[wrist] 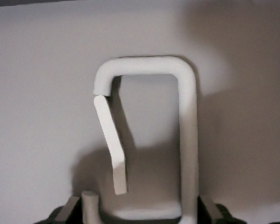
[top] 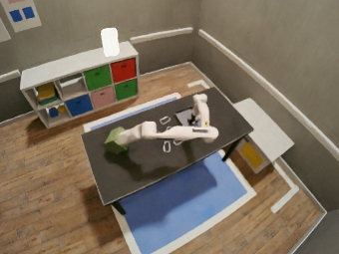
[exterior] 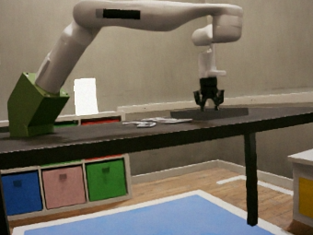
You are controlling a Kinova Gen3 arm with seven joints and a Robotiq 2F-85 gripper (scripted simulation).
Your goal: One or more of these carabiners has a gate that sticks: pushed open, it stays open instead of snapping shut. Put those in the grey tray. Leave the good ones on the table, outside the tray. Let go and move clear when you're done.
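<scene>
Now: hand 1 cm short of the grey tray, 3 cm to the right of it and 1 cm above it.
</scene>
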